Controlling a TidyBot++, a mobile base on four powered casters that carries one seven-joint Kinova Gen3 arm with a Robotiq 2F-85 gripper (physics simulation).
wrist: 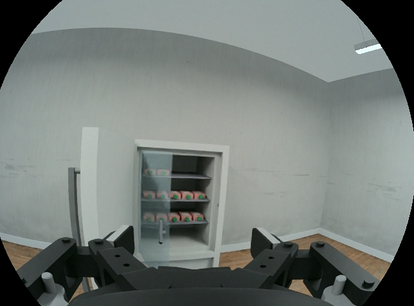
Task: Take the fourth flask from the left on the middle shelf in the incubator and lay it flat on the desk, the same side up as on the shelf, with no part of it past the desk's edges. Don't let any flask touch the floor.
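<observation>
The incubator (pixel 225 200) stands against the back wall, some way off. Its middle shelf (pixel 175 200) holds a row of pink flasks with green caps, lying with the caps facing out. The fourth flask from the left (pixel 186 195) lies right of the glass inner door's edge, uncovered, with flasks close on both sides. The two leftmost flasks in that row show through the glass. My gripper (pixel 192 241) is open and empty, far in front of the incubator and pointing toward it. The desk does not show in the wrist view.
The glass inner door (pixel 157 180), with a handle (pixel 161 233), covers the left part of the opening. The white outer door (pixel 90 175) stands swung open at the left, with a long grey handle (pixel 73 200). Flasks also lie on the upper shelf (pixel 192 176) and lower shelf (pixel 175 223). A wall is at the right.
</observation>
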